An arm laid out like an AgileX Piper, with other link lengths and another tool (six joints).
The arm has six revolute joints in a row. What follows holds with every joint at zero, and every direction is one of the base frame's.
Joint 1 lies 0.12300 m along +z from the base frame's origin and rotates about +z.
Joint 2 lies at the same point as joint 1 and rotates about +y.
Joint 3 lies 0.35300 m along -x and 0.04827 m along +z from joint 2 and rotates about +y.
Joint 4 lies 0.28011 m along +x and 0.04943 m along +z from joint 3 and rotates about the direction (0.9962, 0, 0.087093).
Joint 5 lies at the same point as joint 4 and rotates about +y.
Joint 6 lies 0.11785 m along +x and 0.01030 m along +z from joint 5 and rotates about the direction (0.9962, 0, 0.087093).
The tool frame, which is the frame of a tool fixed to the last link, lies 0.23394 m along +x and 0.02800 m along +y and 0.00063 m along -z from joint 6; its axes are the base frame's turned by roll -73.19, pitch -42.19 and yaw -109.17 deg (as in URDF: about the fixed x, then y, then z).
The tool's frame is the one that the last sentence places.
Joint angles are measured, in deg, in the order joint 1, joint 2, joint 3, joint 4, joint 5, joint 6. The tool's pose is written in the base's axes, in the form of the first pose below.
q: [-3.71, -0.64, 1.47, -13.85, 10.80, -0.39]
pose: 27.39 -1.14 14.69 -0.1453 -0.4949 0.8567 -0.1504 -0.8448 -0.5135
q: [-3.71, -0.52, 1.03, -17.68, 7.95, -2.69]
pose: 27.65 -1.37 16.67 -0.1792 -0.3994 0.8991 -0.1192 -0.8983 -0.4229
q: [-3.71, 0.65, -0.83, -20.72, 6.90, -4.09]
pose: 27.80 -1.63 18.69 -0.1995 -0.3275 0.9236 -0.1080 -0.9294 -0.3529
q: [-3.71, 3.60, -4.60, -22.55, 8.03, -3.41]
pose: 27.99 -2.09 20.78 -0.1985 -0.3078 0.9305 -0.1195 -0.9347 -0.3347
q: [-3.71, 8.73, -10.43, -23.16, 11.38, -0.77]
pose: 28.45 -2.85 22.84 -0.1734 -0.3403 0.9242 -0.1561 -0.9170 -0.3670
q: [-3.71, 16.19, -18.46, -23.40, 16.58, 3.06]
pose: 29.42 -3.97 25.04 -0.1319 -0.3985 0.9076 -0.2193 -0.8812 -0.4188
